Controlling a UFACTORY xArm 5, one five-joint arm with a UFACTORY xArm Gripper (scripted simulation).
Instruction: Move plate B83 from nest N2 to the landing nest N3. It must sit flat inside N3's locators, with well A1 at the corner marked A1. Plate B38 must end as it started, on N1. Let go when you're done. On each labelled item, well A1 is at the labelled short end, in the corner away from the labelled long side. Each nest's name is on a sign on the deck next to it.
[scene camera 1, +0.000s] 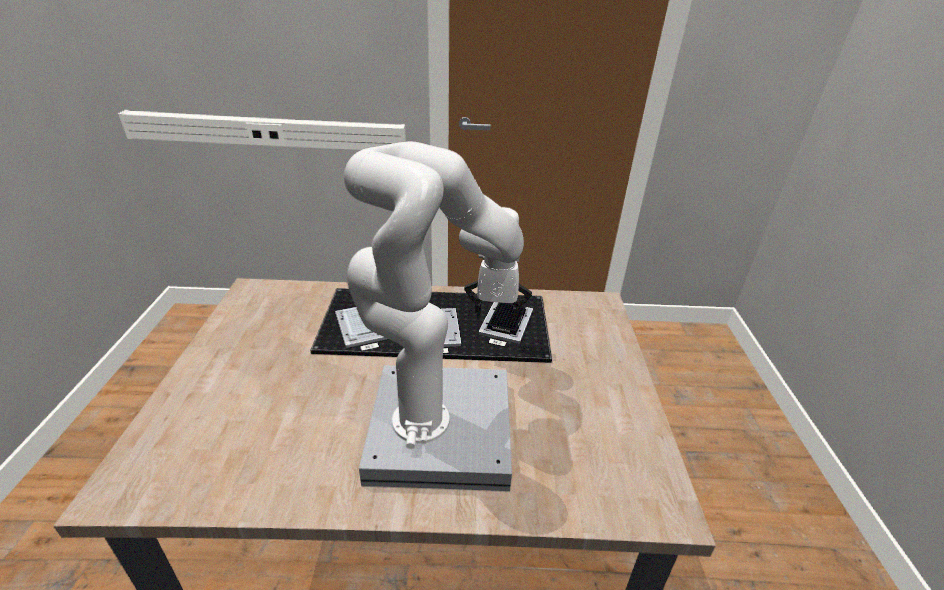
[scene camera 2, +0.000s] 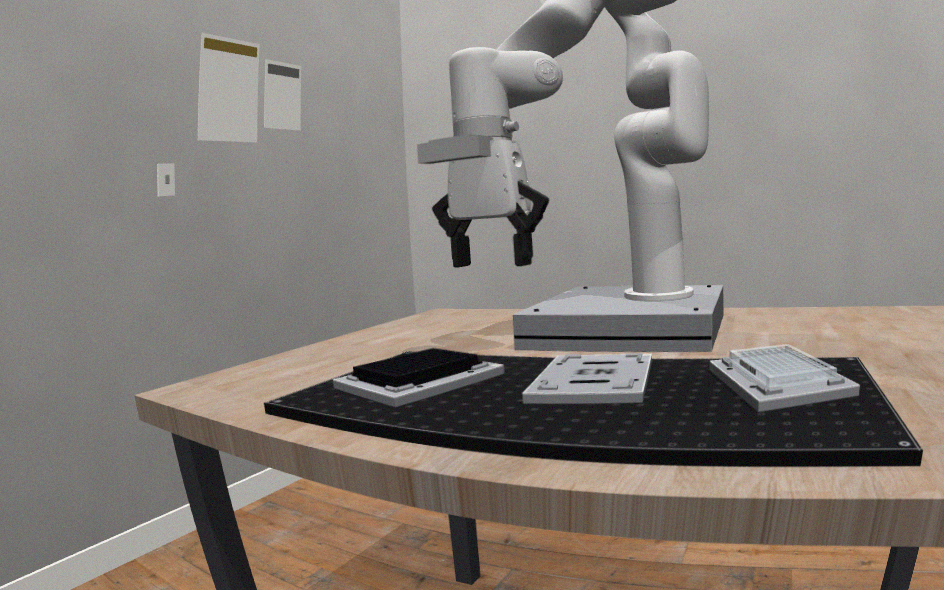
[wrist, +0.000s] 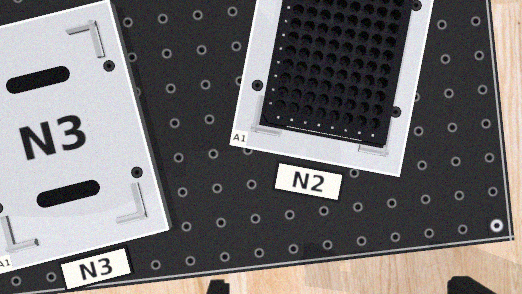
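My gripper (scene camera 2: 492, 266), (scene camera 1: 496, 316). Black well plate (scene camera 2: 424, 366), (scene camera 1: 501, 321), (wrist: 335, 76). Nest N3 (wrist: 41, 44). N2 sign (wrist: 292, 178). Clear well plate (scene camera 2: 783, 365), out of frame in the wrist view.
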